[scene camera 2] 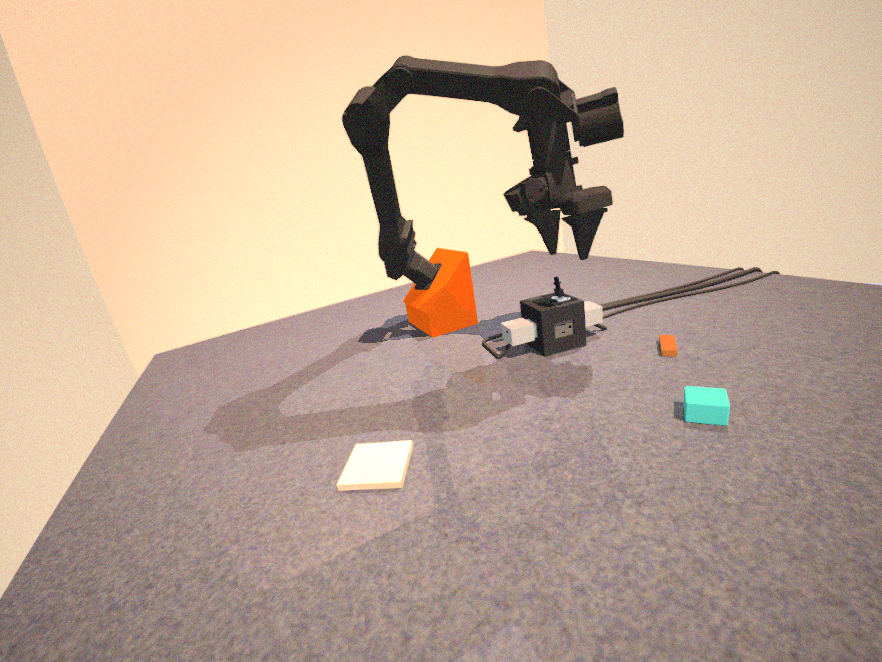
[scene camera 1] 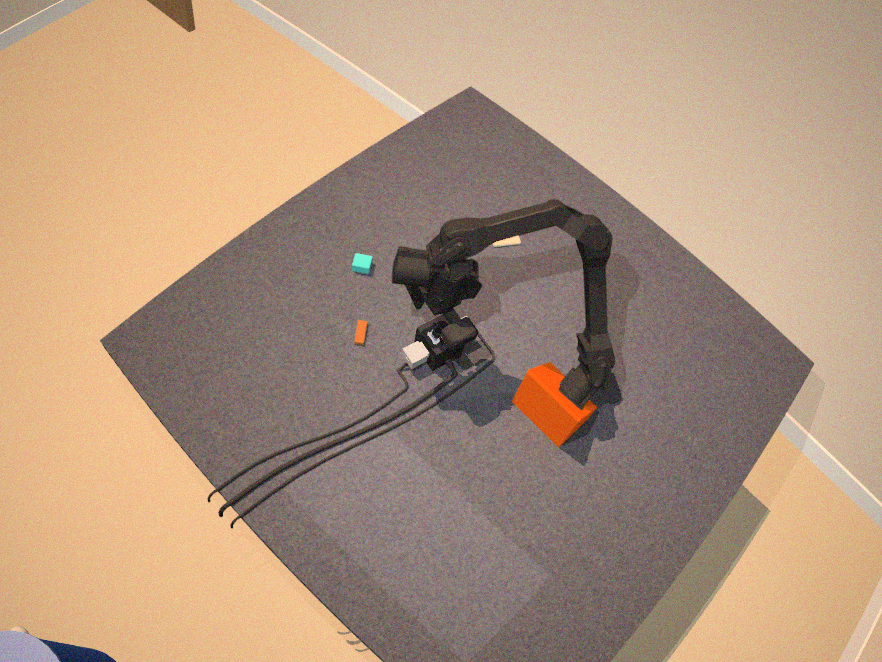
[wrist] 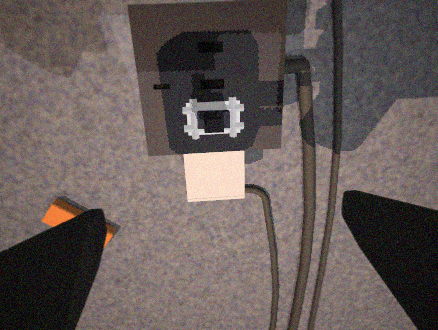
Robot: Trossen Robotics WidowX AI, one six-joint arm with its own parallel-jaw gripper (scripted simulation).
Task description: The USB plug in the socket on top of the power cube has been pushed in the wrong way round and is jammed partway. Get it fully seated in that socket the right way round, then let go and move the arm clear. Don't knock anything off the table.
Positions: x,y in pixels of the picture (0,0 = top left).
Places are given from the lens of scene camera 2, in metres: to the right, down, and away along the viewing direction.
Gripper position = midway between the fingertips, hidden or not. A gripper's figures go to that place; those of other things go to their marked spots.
my gripper [scene camera 2: 567,256]: 0.20, -0.12, 0.62
teal block [scene camera 2: 710,406]: 0.28, 0.08, 0.39
